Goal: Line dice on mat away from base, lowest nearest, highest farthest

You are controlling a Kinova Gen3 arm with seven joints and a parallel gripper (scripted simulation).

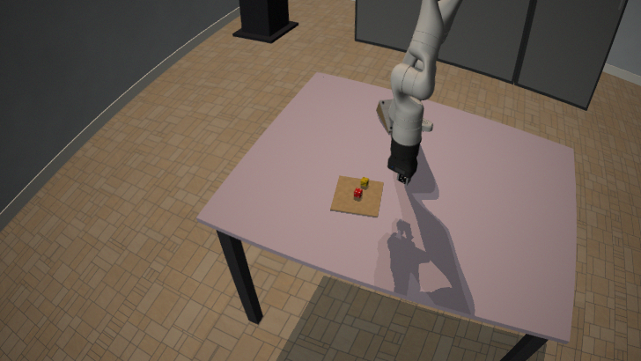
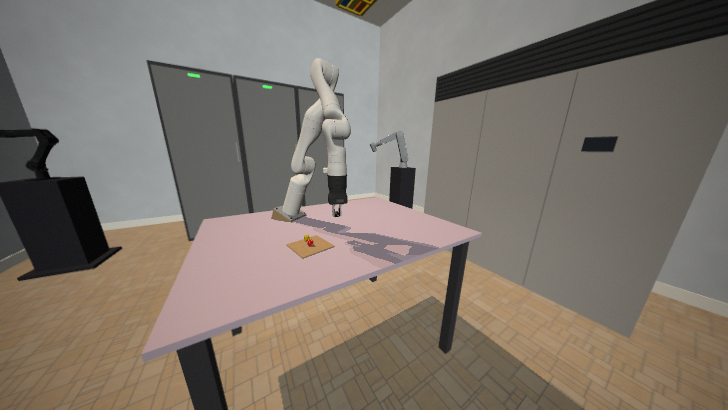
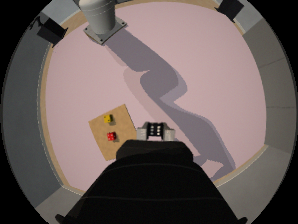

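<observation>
Now: the red die 30 mm ahead of my hand, 130 mm to the right of it and 110 mm below it. The rest, counted from my hand: yellow die 20 mm behind, 130 mm to the right, 110 mm below; then square mat 30 mm ahead, 130 mm to the right, 120 mm below; then black die 10 mm below.
</observation>
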